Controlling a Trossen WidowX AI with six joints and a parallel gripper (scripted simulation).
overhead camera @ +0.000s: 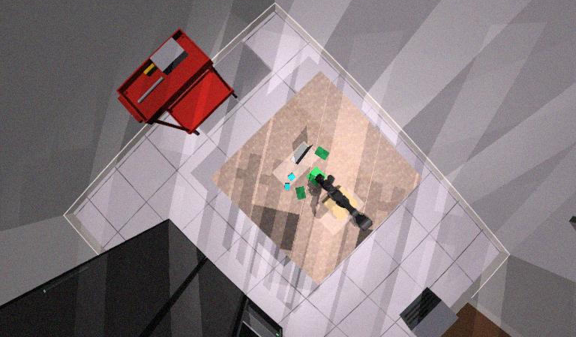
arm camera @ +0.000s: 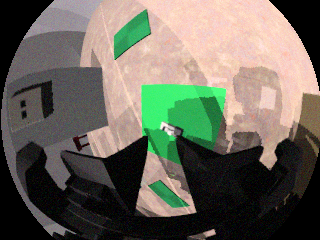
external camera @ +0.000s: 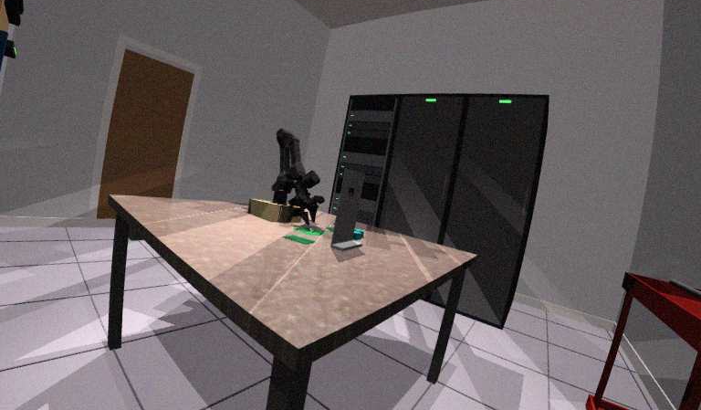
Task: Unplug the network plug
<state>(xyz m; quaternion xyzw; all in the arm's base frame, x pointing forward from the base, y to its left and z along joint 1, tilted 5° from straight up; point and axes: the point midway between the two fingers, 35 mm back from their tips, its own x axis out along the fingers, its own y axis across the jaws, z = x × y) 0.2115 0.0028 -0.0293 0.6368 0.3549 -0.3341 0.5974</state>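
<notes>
Right now my gripper tip is 30 mm above the grey plug and 10 mm short of it. Also, from my gripper tip: grey upright panel (220 mm ahead, 100 mm above, 50 mm to the right); green square (30 mm below).
</notes>
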